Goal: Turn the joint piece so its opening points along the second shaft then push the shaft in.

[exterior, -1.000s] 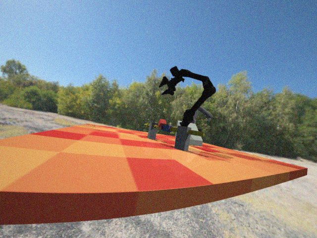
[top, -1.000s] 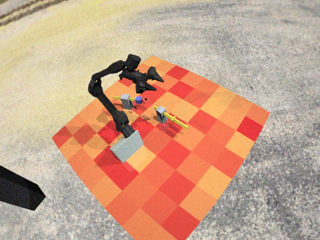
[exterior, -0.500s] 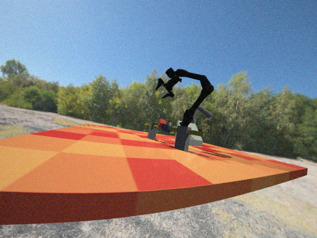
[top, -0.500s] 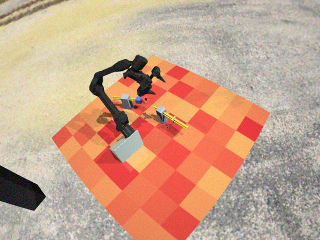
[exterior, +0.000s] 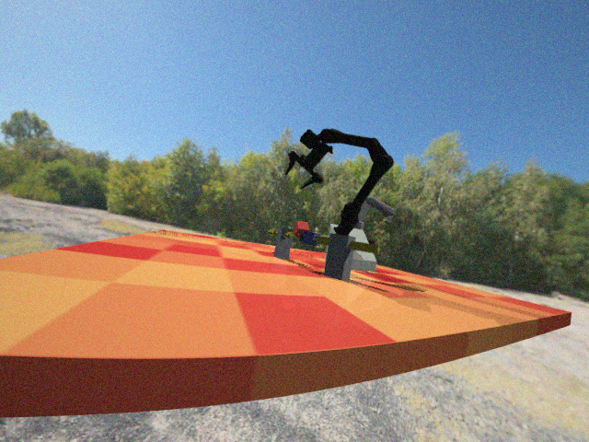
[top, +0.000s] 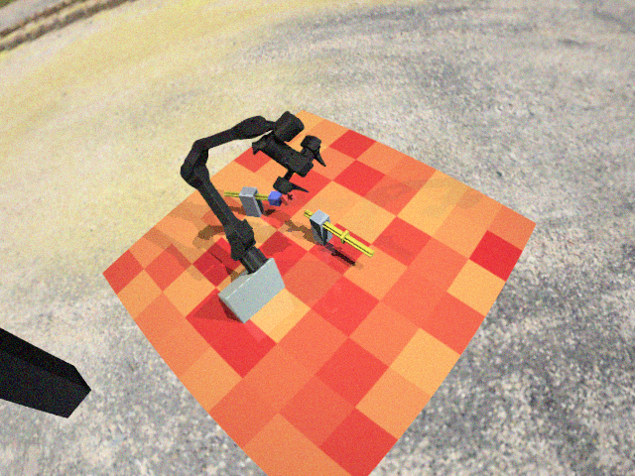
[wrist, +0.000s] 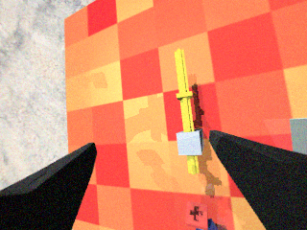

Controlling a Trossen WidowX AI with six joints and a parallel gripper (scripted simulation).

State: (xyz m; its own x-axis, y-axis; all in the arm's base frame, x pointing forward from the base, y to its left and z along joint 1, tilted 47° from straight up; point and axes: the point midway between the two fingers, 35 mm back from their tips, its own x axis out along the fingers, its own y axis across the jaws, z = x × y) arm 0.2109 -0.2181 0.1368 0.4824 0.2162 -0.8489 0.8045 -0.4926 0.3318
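Right now my gripper tip is 30 mm short of the red square joint piece, 180 mm to the right of it and 210 mm above it.
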